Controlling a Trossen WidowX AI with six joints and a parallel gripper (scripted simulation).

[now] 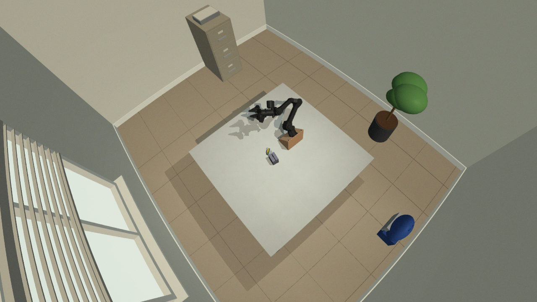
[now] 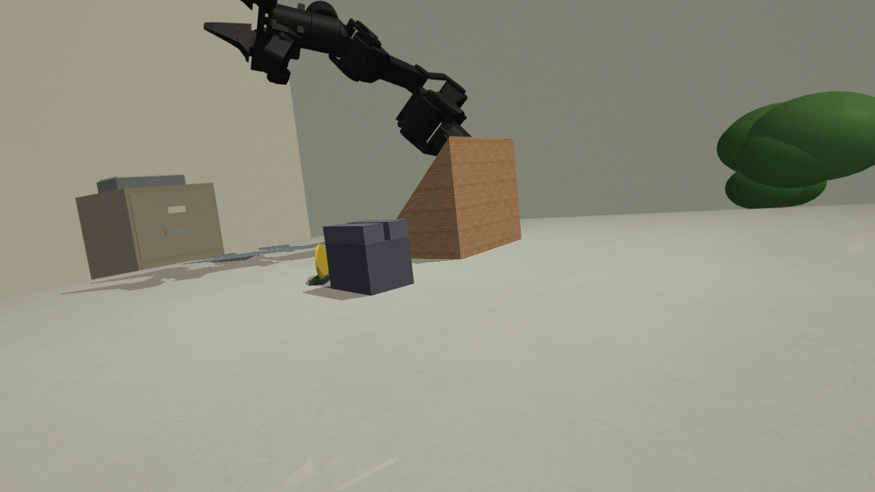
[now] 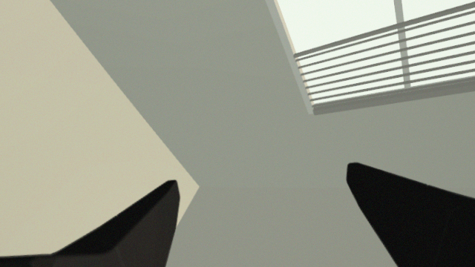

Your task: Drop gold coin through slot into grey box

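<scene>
My gripper tip is 390 mm above the gold coin, 200 mm to the right of it and 10 mm short of it.
</scene>
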